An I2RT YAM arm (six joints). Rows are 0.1 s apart.
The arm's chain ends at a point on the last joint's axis. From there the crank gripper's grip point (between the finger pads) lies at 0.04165 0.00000 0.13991 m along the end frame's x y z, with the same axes.
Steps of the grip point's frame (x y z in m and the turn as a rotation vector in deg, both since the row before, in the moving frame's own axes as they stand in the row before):
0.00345, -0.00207, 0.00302, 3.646, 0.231, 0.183
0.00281, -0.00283, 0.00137, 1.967, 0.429, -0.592
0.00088, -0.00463, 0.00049, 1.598, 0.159, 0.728
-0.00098, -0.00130, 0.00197, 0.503, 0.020, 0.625
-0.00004, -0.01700, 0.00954, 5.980, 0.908, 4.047
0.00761, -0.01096, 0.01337, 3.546, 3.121, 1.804
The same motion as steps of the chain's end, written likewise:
0.00287, 0.00669, 0.00347, 3.646, 0.231, 0.183
0.00179, 0.00240, 0.00178, 1.967, 0.429, -0.592
0.00047, -0.00126, 0.00065, 1.598, 0.159, 0.728
-0.00103, -0.00053, 0.00199, 0.503, 0.020, 0.625
-0.00266, -0.00548, 0.01082, 5.980, 0.908, 4.047
-0.00006, -0.00381, 0.01607, 3.546, 3.121, 1.804

